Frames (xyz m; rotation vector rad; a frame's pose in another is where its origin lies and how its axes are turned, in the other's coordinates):
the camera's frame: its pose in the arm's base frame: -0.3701 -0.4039 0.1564 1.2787 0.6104 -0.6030
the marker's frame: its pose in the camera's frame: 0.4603 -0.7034 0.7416 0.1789 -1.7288 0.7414
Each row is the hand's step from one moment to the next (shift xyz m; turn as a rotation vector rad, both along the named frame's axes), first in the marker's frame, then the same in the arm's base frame.
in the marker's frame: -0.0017 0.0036 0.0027 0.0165 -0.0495 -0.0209
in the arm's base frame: -0.0021 0.0036 0.0025 0.0120 -0.0425 -0.0348
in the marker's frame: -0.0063 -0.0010 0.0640 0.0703 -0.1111 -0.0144
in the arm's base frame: -0.0633 0.0089 0.0073 -0.0034 -0.1208 -0.0538
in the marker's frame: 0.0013 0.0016 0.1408 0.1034 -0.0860 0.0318
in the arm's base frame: -0.1378 0.0090 0.0276 -0.0424 -0.1314 -0.0066
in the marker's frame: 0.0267 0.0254 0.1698 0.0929 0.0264 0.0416
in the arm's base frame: -0.1606 0.0030 0.0663 -0.0315 -0.0598 0.0806
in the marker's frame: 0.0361 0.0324 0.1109 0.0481 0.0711 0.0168
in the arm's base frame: -0.1010 -0.0048 0.0665 -0.0009 0.0005 0.0875
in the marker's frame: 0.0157 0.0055 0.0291 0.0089 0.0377 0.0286
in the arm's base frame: -0.0268 -0.0081 0.0185 -0.0206 0.0153 0.0407
